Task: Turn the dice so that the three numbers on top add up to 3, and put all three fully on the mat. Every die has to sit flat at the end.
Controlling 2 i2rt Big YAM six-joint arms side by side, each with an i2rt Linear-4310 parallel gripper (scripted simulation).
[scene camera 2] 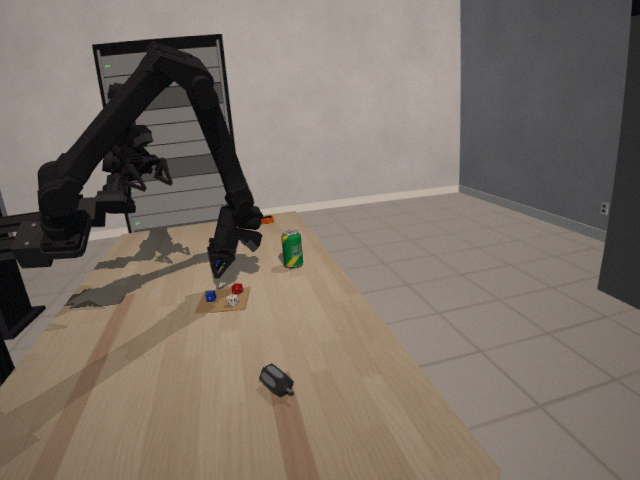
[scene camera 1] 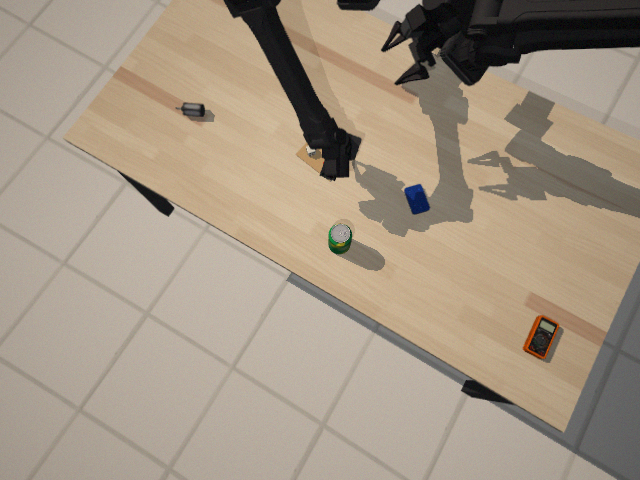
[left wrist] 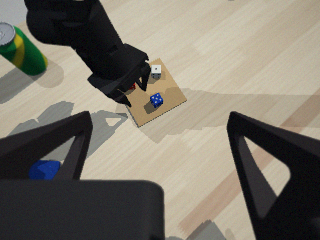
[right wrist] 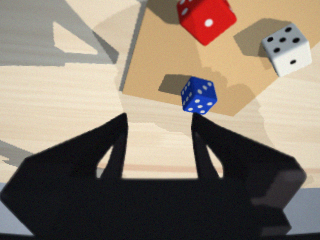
Observation:
In view: my left gripper [scene camera 1: 388, 67], my right gripper [right wrist: 159, 120], a tan mat [scene camera 2: 220, 304], a white die [right wrist: 285, 48] and a blue die [right wrist: 198, 95].
The tan mat shows as well in the left wrist view [left wrist: 143, 111] and in the right wrist view [right wrist: 165, 56]. My left gripper is seen too in scene camera 2 [scene camera 2: 159, 186] and in the left wrist view [left wrist: 159, 119]. My right gripper is seen too in the left wrist view [left wrist: 136, 98].

